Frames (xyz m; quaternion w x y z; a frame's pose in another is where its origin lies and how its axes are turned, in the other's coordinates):
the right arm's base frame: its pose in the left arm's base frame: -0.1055 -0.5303 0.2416 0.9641 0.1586 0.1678 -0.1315
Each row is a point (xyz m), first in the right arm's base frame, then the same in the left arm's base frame.
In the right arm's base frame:
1: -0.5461 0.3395 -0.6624
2: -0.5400 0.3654 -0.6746
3: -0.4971 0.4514 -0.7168
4: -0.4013 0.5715 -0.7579
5: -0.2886 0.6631 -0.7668
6: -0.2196 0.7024 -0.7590
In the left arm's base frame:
1: -0.6845 0.1216 -0.0619
2: -0.6744 0.1483 -0.0682
3: -0.6210 0.2332 -0.0991
4: -0.5086 0.3383 -0.1394
5: -0.3806 0.4026 -0.1645
6: -0.3036 0.4220 -0.1725

